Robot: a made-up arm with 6 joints.
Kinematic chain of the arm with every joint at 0, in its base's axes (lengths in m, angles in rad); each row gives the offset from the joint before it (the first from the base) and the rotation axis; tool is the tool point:
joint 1: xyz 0 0 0.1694 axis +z
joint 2: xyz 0 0 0 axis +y
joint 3: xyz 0 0 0.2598 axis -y
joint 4: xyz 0 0 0 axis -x
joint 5: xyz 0.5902 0 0 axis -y
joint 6: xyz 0 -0.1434 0 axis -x
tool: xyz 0 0 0
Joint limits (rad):
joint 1: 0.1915..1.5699
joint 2: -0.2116..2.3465
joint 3: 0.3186..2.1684
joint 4: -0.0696..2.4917
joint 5: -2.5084..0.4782
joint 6: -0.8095..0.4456
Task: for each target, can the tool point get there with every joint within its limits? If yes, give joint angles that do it. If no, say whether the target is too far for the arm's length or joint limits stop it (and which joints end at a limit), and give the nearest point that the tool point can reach.
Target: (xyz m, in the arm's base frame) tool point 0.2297 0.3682 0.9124
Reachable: yes | joints 0.9453 0.7157 1.6056 1.7770 -0.2914 -0.1553
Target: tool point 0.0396 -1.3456 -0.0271
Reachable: no: too far | nearest point 0.0043 -0.5806 0.7270 | short by 1.075 m
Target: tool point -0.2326 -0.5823 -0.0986
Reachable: no: joint limits stop it (at a limit: joint 1, joint 2, joint 3, joint 4) | nearest point -0.0552 -0.1564 -0.5377 | short by 0.637 m
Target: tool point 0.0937 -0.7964 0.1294
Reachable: no: joint limits stop it (at a limit: joint 1, joint 2, joint 3) | nearest point 0.0180 -0.5799 0.7278 | short by 0.641 m
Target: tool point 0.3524 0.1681 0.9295
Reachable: yes | joints 0.4451 0.7370 1.7062 1.5708 -1.8365 0.1354
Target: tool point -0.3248 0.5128 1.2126
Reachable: no: too far | nearest point -0.1138 0.3777 0.9380 | short by 0.372 m
